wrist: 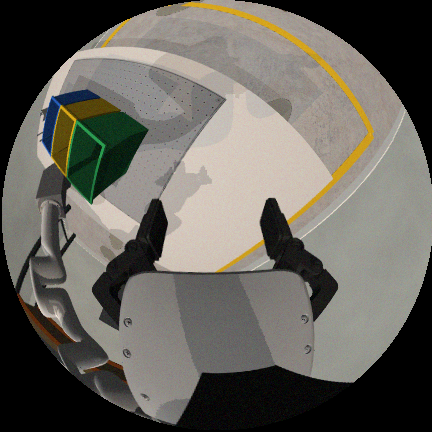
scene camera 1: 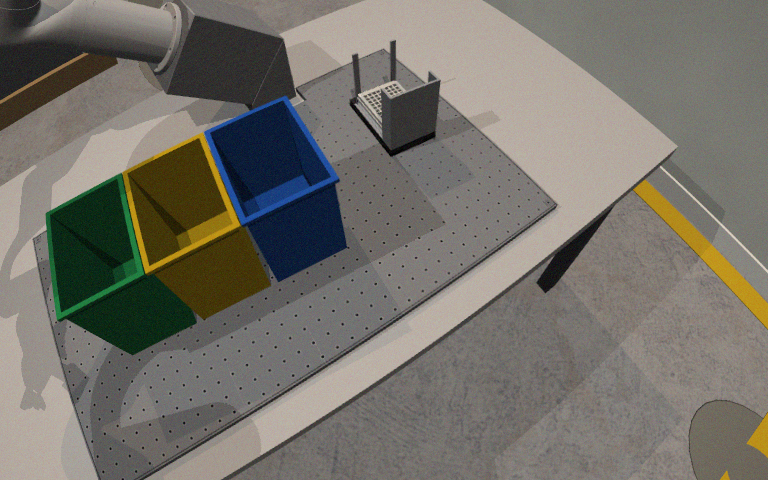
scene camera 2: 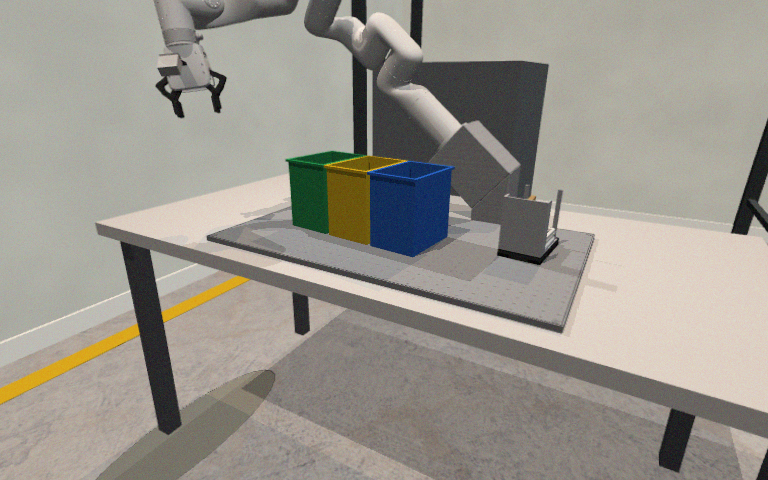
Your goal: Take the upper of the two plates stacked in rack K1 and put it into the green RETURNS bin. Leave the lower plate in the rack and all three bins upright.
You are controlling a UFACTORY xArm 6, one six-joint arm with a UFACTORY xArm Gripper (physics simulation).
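Seen in the pictures: gripper, fingertip midpoint: [wrist: 213, 209] [scene camera 2: 199, 115]; arm's base at its link origin: [wrist: 50, 209] [scene camera 1: 166, 38] [scene camera 2: 453, 140].
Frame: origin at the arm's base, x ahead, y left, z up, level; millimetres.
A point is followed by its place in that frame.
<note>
The rack [scene camera 1: 416, 116] @[x 343, y 290, z -127 mm] [scene camera 2: 523, 225] @[x 343, y 289, z -121 mm] stands on the perforated board's far side from the green bin, with a black base and upright posts. A white gridded plate [scene camera 1: 373, 100] @[x 237, y 275, z -159 mm] lies low in it; the plate edges are partly hidden by the rack wall, and the two plates are hard to tell apart. The green bin [scene camera 1: 164, 319] @[x 408, y -216, z -148 mm] [scene camera 2: 308, 195] @[x 405, y -240, z -109 mm] [wrist: 117, 145] @[x 378, y -303, z -80 mm] stands upright at the end of the row, beside the yellow bin [scene camera 1: 218, 283] @[x 420, y -118, z -127 mm] [scene camera 2: 348, 203] @[x 421, y -108, z -108 mm] [wrist: 95, 108] @[x 417, y -138, z -119 mm] and blue bin [scene camera 1: 303, 232] @[x 436, y 19, z -106 mm] [scene camera 2: 410, 212] @[x 442, y 66, z -99 mm] [wrist: 86, 97] @[x 430, y -31, z -143 mm], both upright. My gripper [scene camera 2: 198, 111] @[x 475, y -516, z 79 mm] [wrist: 213, 209] @[x 475, y -516, z 79 mm] is open and empty, high above the table's end, left of the bins in scene camera 2.
A second arm with a dark grey box-shaped end [scene camera 1: 226, 62] @[x 74, y 74, z -58 mm] [scene camera 2: 475, 164] @[x 74, y 95, z -50 mm] [wrist: 51, 183] @[x 74, y 49, z -56 mm] reaches down behind the blue bin, near the rack. The perforated board [scene camera 1: 351, 316] @[x 540, y 17, z -203 mm] [scene camera 2: 453, 294] @[x 570, y 217, z -203 mm] [wrist: 165, 95] @[x 504, y -300, z -203 mm] lies on the pale table [scene camera 1: 555, 101] @[x 408, y 628, z -216 mm] [scene camera 2: 668, 294] @[x 341, y 570, z -216 mm] [wrist: 235, 185] @[x 388, y -601, z -216 mm].
</note>
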